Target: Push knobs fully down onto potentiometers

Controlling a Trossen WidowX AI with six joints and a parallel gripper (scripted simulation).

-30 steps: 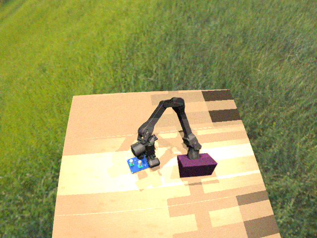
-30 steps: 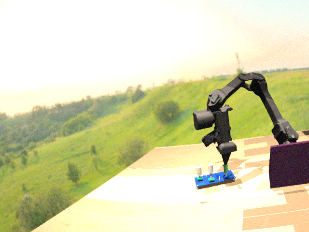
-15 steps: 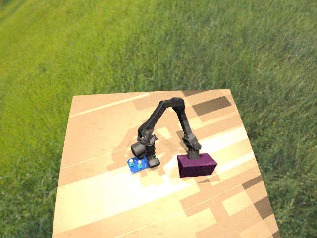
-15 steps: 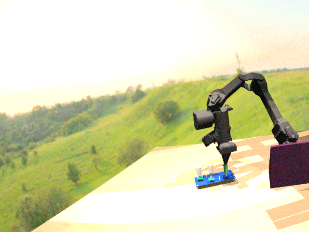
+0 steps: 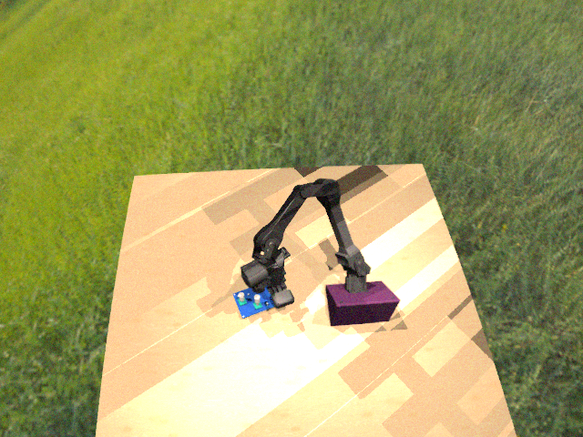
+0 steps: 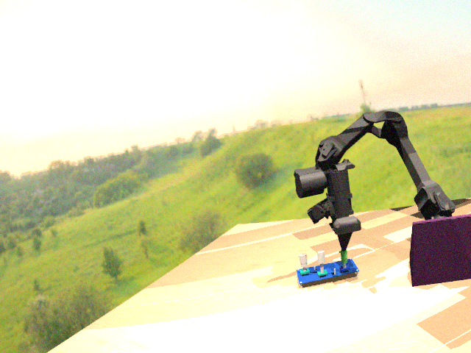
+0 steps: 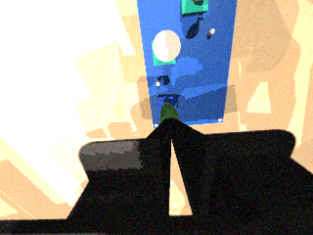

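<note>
Now: the green knob 20 mm below my gripper tip. Round my gripper tip: grey knob 110 mm ahead, 20 mm below.
</note>
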